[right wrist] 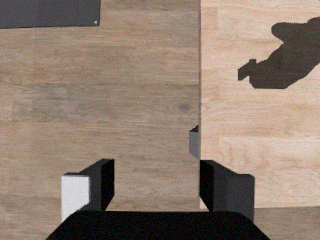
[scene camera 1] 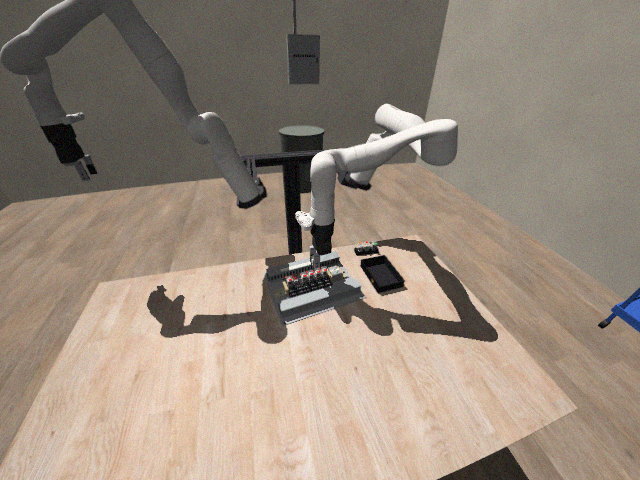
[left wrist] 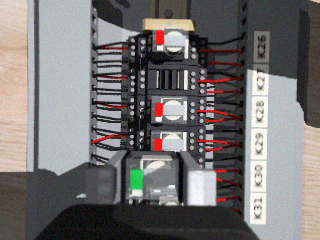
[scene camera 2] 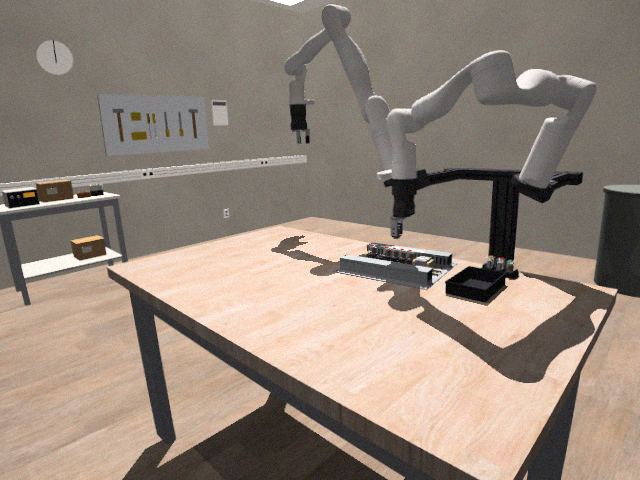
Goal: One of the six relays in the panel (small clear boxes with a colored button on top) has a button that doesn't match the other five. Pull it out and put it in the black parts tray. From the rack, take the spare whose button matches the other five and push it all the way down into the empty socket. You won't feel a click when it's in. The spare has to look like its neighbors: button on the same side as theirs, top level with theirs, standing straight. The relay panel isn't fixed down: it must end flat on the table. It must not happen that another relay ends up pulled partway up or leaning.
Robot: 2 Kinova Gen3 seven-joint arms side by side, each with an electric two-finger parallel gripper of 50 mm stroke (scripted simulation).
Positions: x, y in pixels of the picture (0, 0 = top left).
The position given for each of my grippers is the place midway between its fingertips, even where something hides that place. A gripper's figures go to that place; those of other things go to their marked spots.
My right gripper (scene camera 1: 90, 177): 113 cm from the lens. A relay panel (scene camera 1: 313, 298) is 87 cm from the lens. A black parts tray (scene camera 1: 383, 271): 106 cm from the lens. The marked spots on the relay panel and the black parts tray are 34 cm apart.
